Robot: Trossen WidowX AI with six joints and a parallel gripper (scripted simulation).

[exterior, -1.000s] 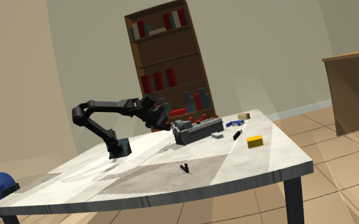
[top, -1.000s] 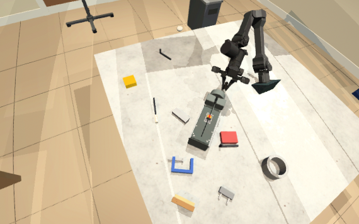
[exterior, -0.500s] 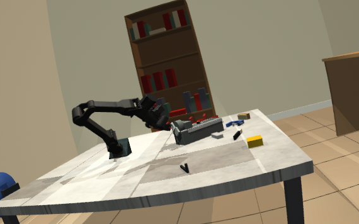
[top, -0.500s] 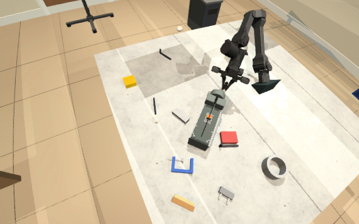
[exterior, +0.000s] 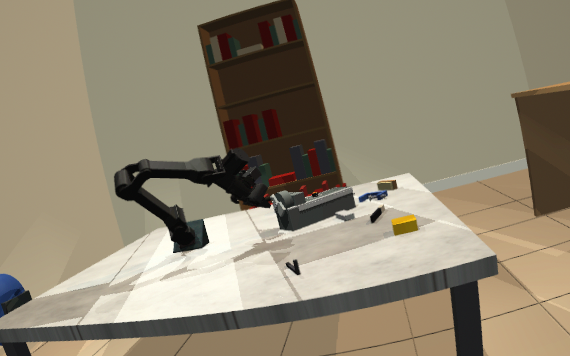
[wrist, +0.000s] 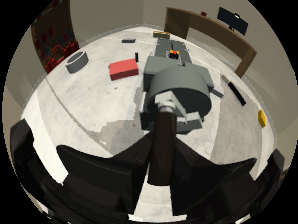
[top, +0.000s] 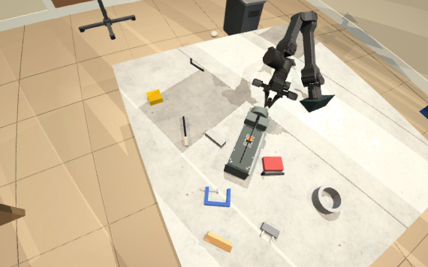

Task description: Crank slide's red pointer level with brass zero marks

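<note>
The crank handle lies 3 cm above my gripper tip, 1 cm to the right of it and 1 cm behind it. From my gripper tip the other things lie so: grey block 23 cm ahead, 8 cm below, 2 cm to the right; red pointer 15 cm ahead, 8 cm to the left, 1 cm below; red block 19 cm to the left, 10 cm ahead, 8 cm below.
</note>
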